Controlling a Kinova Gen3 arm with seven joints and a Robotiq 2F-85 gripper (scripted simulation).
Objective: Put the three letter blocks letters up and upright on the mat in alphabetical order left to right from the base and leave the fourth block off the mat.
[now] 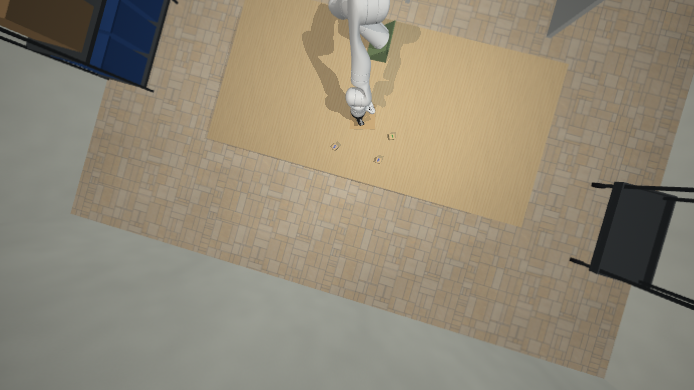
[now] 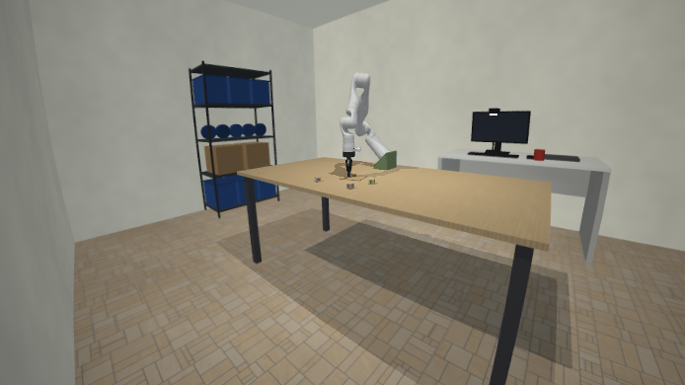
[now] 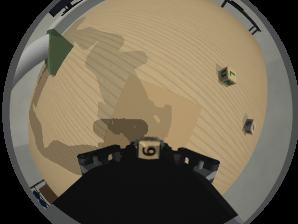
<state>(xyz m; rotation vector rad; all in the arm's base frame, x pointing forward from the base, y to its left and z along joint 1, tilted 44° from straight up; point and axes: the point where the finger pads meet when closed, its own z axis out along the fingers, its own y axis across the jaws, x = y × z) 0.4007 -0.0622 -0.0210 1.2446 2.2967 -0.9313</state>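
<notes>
Now: the tan mat 20 mm to the left of my hand, 20 mm below it and 10 mm behind it. Round my hand: green-marked block: 210 mm to the left, 60 mm ahead, 10 mm below.
</notes>
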